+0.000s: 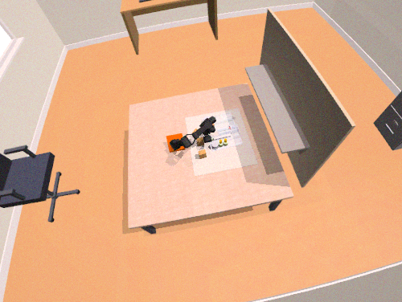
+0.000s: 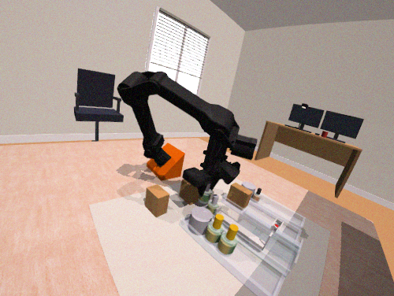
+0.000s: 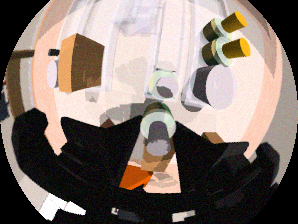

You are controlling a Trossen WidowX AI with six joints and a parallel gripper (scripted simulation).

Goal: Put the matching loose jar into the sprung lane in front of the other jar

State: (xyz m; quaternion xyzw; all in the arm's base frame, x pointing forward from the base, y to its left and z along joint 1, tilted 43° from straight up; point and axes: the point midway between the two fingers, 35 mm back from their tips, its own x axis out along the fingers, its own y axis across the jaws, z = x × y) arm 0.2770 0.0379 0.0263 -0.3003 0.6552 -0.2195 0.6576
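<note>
My gripper tip is 18 cm short of the clear lane rack, 5 cm to the right of it and 4 cm above it. From my gripper tip the other things lie so: red mark (22 cm ahead, 6 cm to the left, 2 cm above); small bottle (23 cm to the left, 8 cm ahead, 2 cm below).
</note>
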